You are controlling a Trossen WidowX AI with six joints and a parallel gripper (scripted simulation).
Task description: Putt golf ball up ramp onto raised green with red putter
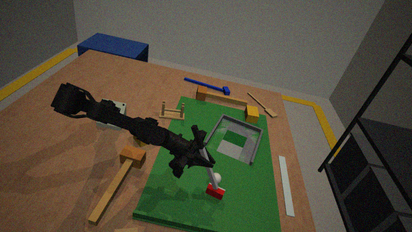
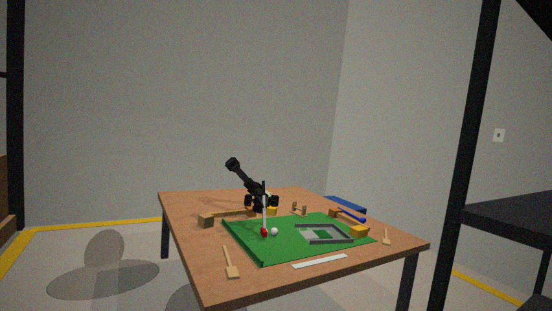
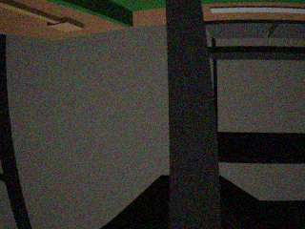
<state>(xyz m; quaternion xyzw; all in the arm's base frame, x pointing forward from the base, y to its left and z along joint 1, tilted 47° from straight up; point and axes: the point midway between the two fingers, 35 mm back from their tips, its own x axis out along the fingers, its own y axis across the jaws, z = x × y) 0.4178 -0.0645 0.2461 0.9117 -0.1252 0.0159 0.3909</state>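
Now: gripper tip 30 mm short of the white golf ball, 50 mm to the right of it and 130 mm above it. Also, from my gripper tip: green mat (20 mm ahead, 220 mm to the left, 150 mm below); red putter (20 mm behind, 10 mm to the left, 20 mm below); white strip (310 mm ahead, 140 mm to the left, 150 mm below).
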